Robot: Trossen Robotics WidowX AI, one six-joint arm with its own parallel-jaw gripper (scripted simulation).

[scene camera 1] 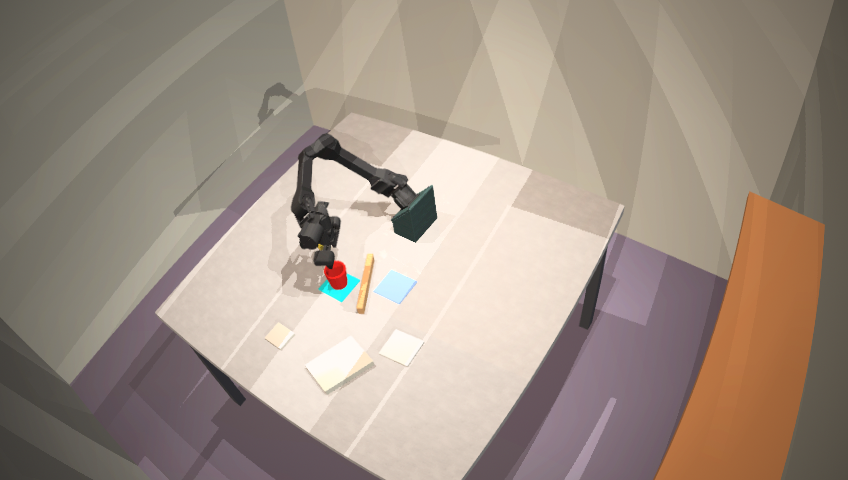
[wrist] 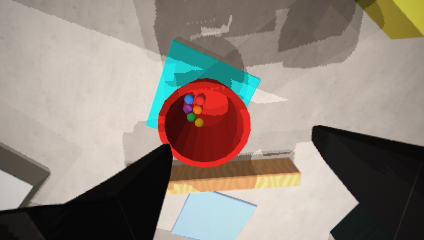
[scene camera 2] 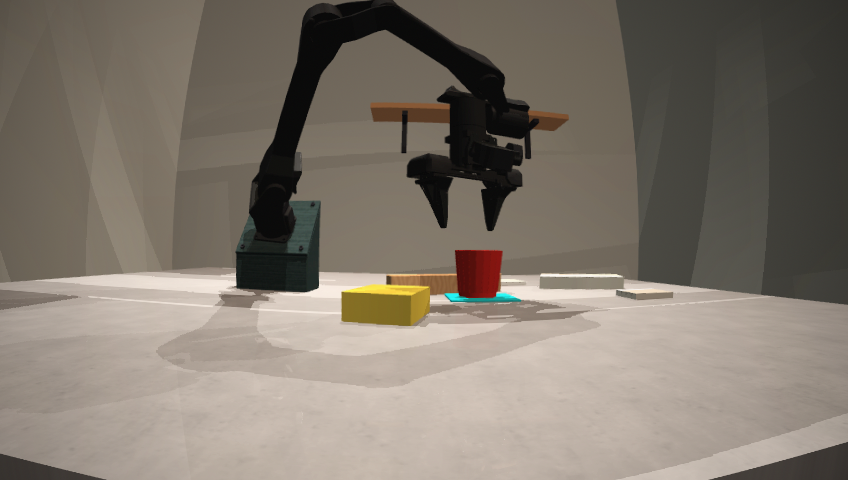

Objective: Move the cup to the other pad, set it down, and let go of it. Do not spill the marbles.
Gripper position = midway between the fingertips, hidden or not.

My gripper shows in scene camera 1 [332, 257], in the wrist view [240, 141] and in scene camera 2 [467, 229].
